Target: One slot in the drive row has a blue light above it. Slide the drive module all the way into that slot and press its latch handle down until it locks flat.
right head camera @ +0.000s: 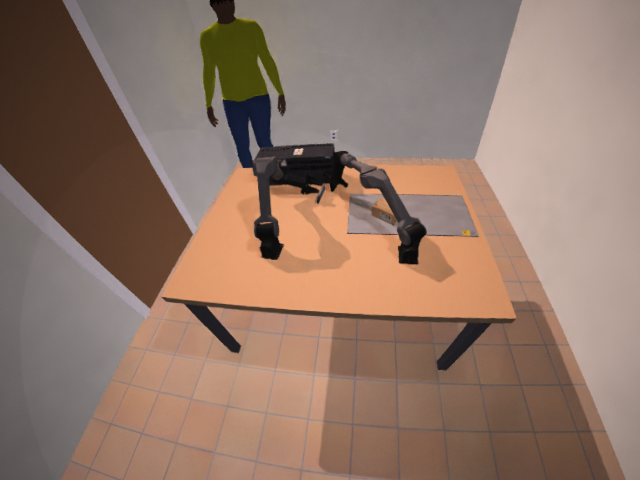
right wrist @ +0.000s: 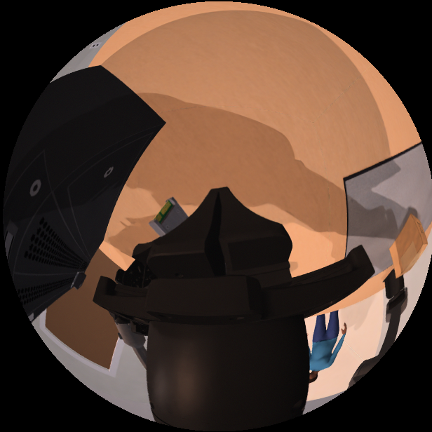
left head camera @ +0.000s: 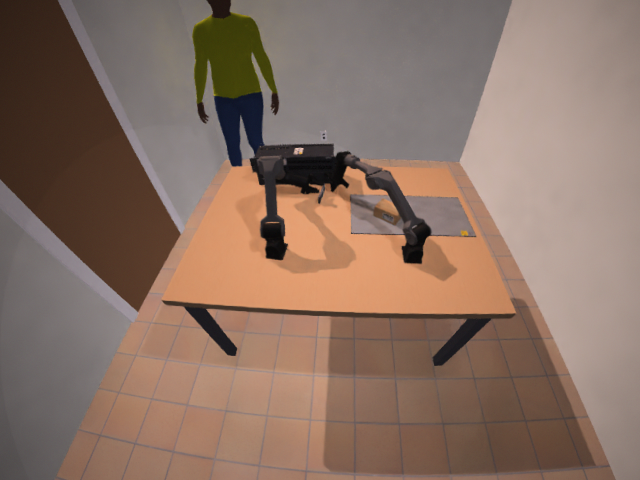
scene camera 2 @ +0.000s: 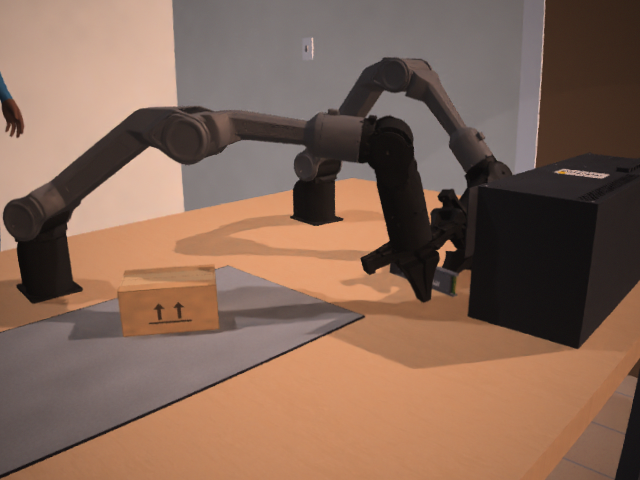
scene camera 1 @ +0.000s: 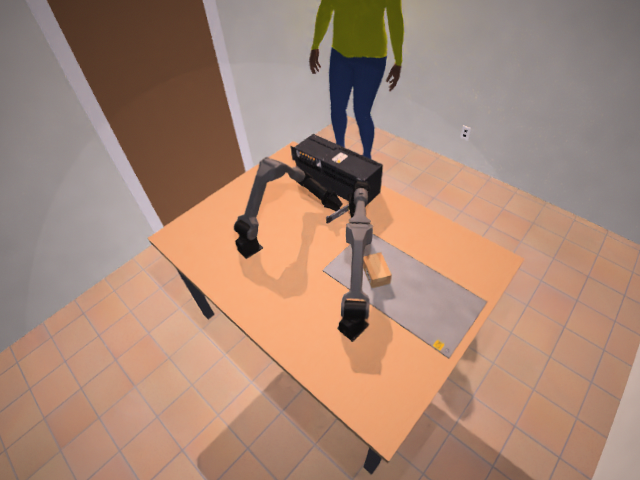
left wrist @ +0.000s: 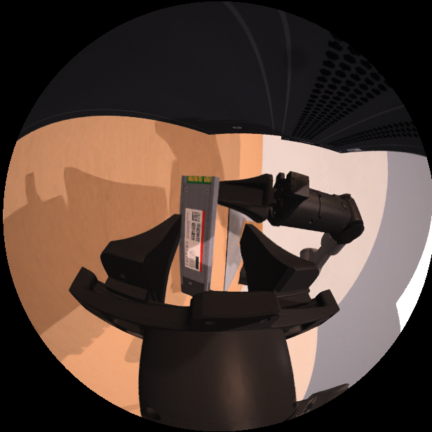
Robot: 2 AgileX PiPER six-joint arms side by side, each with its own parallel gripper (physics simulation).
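The grey drive module (left head camera: 321,193) (scene camera 1: 337,213) (scene camera 2: 444,282) (left wrist: 195,235) (right wrist: 172,220) lies in front of the black chassis (left head camera: 315,151) (scene camera 1: 346,178) (scene camera 2: 527,248) (left wrist: 150,65) (right wrist: 75,120), outside it. Its green connector end faces the chassis in the left wrist view. My left gripper (left wrist: 211,229) is open, with the module between its spread fingers, close to one finger and apart from the other. My right gripper (scene camera 2: 424,295) (right wrist: 220,198) is shut and empty; its tips are beside the module, and contact is unclear. The blue light, target slot and latch handle cannot be made out.
A cardboard box (left head camera: 383,210) (scene camera 1: 377,269) (scene camera 2: 168,310) stands on the grey mat (left head camera: 439,211) (scene camera 1: 434,304) (scene camera 2: 248,346), under the right arm in the head views. The chassis stands at the far table edge. A person (left head camera: 232,56) (scene camera 1: 359,31) stands behind the table.
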